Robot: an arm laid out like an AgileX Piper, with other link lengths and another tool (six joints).
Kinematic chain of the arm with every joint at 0, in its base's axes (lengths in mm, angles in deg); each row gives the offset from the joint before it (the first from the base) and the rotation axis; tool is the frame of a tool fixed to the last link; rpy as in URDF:
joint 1: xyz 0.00 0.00 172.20 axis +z
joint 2: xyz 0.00 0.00 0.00 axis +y
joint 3: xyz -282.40 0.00 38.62 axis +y
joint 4: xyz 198.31 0.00 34.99 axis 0.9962 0 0.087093
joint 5: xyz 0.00 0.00 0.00 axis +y
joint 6: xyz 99.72 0.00 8.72 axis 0.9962 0 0.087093
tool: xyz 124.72 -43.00 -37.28 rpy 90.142 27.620 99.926
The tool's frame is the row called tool.
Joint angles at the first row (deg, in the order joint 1, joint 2, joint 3, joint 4, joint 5, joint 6):
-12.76, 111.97, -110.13, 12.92, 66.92, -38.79
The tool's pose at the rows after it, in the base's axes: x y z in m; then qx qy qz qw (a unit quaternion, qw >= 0):
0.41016, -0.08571, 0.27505, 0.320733, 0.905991, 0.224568, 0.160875
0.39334, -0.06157, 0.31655, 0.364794, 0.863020, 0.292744, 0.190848
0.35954, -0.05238, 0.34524, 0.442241, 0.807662, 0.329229, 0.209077
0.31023, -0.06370, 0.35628, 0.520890, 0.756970, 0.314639, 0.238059
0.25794, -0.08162, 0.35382, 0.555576, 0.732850, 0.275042, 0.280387
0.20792, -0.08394, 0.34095, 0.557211, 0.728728, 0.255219, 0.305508
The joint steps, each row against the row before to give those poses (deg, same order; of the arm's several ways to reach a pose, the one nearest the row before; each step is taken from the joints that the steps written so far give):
0.00, -5.46, 0.00, 5.72, 0.00, 2.85
0.00, -6.26, 0.05, 4.19, 0.00, 8.55
0.00, -7.28, 2.54, -1.72, -0.31, 13.18
0.00, -9.34, 7.48, -7.98, -1.43, 12.07
0.00, -10.66, 11.65, -8.53, -3.37, 5.30
0.00, -11.28, 12.43, -3.62, -2.77, 0.73

